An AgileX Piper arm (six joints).
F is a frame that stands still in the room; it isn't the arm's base.
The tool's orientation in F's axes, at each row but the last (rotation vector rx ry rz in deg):
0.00 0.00 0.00
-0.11 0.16 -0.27
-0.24 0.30 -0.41
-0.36 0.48 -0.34
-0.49 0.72 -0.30
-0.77 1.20 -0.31
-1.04 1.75 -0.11
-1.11 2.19 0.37
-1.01 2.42 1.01
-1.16 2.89 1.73
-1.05 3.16 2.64
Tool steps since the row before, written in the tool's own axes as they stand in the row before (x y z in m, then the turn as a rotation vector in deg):
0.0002 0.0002 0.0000 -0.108 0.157 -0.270
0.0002 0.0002 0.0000 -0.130 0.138 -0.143
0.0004 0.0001 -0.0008 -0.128 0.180 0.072
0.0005 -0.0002 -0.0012 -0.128 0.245 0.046
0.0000 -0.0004 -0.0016 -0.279 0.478 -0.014
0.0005 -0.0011 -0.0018 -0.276 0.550 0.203
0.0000 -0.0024 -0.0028 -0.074 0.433 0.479
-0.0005 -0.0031 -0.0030 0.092 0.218 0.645
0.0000 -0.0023 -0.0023 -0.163 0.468 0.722
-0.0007 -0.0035 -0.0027 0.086 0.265 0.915
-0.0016 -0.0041 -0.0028 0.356 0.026 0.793
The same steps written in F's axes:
0.0002 0.0002 0.0000 -0.108 0.157 -0.270
0.0002 0.0002 0.0000 -0.130 0.138 -0.143
0.0004 0.0001 -0.0008 -0.126 0.181 0.072
0.0005 -0.0002 -0.0012 -0.126 0.246 0.046
0.0000 -0.0004 -0.0016 -0.277 0.479 -0.015
0.0005 -0.0011 -0.0018 -0.269 0.554 0.201
-0.0001 -0.0025 -0.0028 -0.059 0.442 0.473
-0.0006 -0.0032 -0.0029 0.115 0.231 0.637
-0.0001 -0.0023 -0.0023 -0.141 0.478 0.720
-0.0007 -0.0036 -0.0026 0.124 0.287 0.904
-0.0016 -0.0042 -0.0026 0.397 0.058 0.771

